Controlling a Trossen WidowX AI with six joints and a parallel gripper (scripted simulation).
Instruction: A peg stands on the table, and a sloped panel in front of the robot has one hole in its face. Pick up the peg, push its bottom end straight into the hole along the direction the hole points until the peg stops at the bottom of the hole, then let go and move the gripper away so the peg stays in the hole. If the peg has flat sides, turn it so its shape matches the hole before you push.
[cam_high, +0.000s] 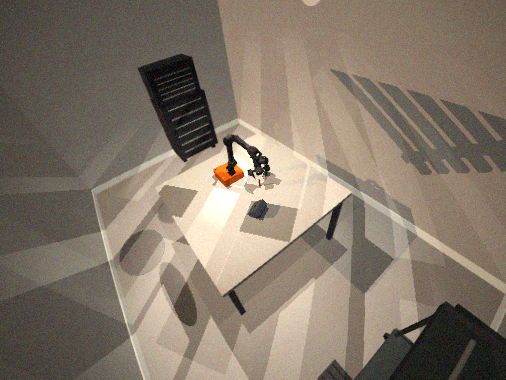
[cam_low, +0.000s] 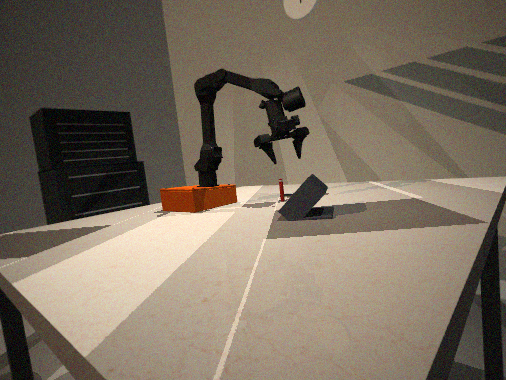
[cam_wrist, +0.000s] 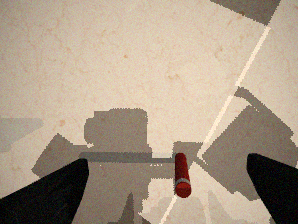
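The red round peg is 8 cm below my gripper tip, 5 cm behind it and 2 cm to the left of it. The rest, counted from my gripper tip: dark sloped panel: 20 cm to the right, 15 cm ahead, 10 cm below.
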